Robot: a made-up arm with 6 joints. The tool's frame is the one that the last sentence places.
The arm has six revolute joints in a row. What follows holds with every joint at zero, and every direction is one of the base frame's.
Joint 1 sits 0.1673 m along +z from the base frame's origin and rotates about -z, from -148.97 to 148.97 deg.
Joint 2 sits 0.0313 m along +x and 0.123 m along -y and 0.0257 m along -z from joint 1 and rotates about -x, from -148.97 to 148.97 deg.
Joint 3 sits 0.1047 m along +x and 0.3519 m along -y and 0.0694 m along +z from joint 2 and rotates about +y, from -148.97 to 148.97 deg.
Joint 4 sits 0.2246 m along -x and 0.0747 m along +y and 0.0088 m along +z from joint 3 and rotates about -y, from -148.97 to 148.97 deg.
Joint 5 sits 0.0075 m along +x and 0.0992 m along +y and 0.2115 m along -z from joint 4 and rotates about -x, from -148.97 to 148.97 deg.
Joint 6 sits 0.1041 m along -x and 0.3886 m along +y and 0.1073 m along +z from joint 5 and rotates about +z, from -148.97 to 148.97 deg.
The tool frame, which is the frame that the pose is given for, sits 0.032 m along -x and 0.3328 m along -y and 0.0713 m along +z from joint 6; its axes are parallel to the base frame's.
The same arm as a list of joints. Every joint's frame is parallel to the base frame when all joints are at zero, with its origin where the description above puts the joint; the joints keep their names.
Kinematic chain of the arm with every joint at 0, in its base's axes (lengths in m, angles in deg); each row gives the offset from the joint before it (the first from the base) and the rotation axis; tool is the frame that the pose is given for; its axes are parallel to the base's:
joint 1: xyz 0 0 0.1673 axis -z
joint 2: xyz 0.0313 -0.123 -0.0257 axis -x
joint 3: xyz 0.1047 -0.3519 0.0694 axis +y
joint 4: xyz -0.2246 0.0747 0.0088 axis -y
joint 5: xyz 0.0075 0.0992 -0.2115 axis -x
joint 6: xyz -0.1041 0.3886 0.1073 axis +z
tool: xyz -0.032 -0.3328 0.0713
Joint limits (deg, base to tool): -148.97..148.97 -148.97..148.97 -148.97..148.97 -148.97..148.97 -148.97..148.97 -148.97..148.97

